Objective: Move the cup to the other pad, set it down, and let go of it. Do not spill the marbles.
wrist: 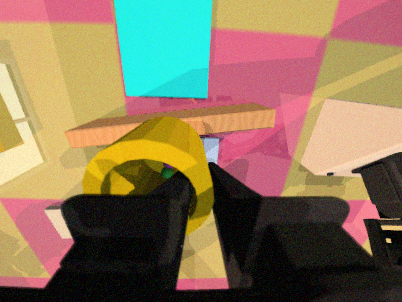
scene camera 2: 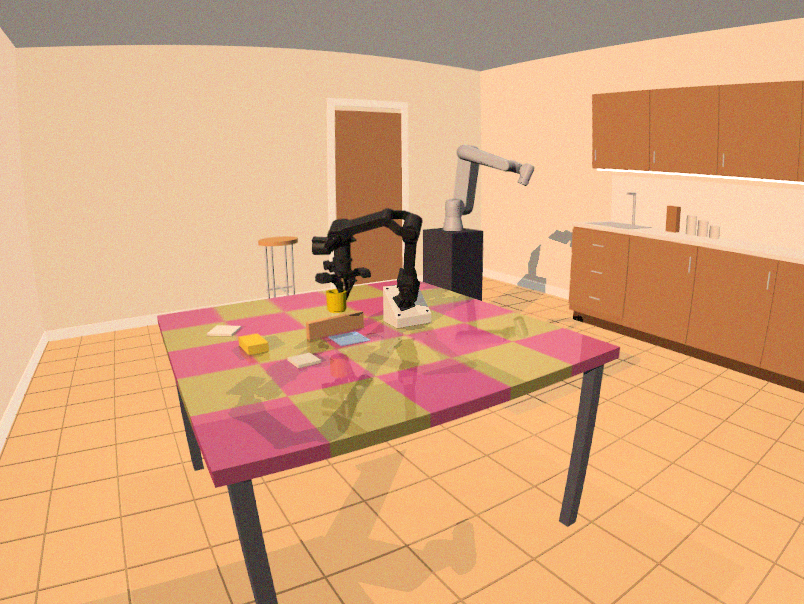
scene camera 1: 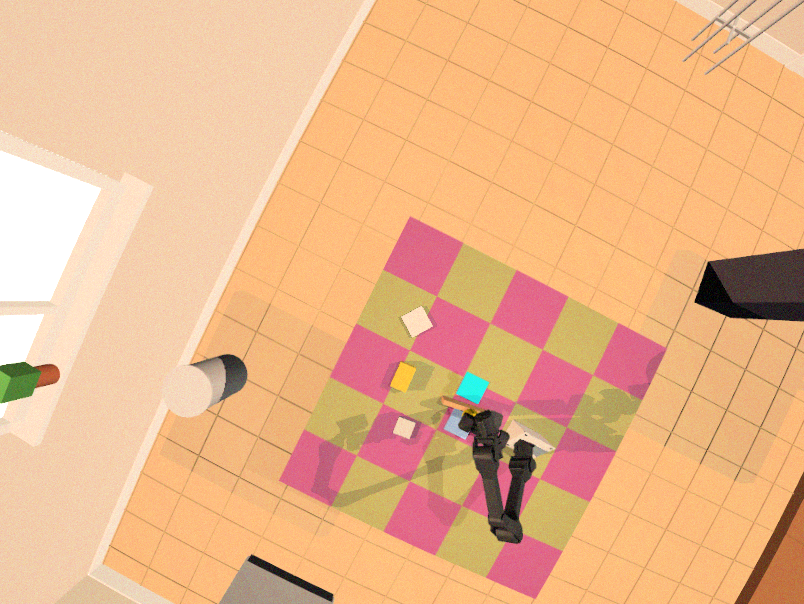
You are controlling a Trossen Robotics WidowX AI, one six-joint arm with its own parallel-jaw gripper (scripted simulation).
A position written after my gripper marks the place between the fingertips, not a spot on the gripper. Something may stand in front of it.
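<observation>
My gripper (scene camera 2: 344, 300) (wrist: 200, 167). Yellow cup (wrist: 131, 165). Wooden bar (scene camera 2: 334, 325) (wrist: 249, 116).
</observation>
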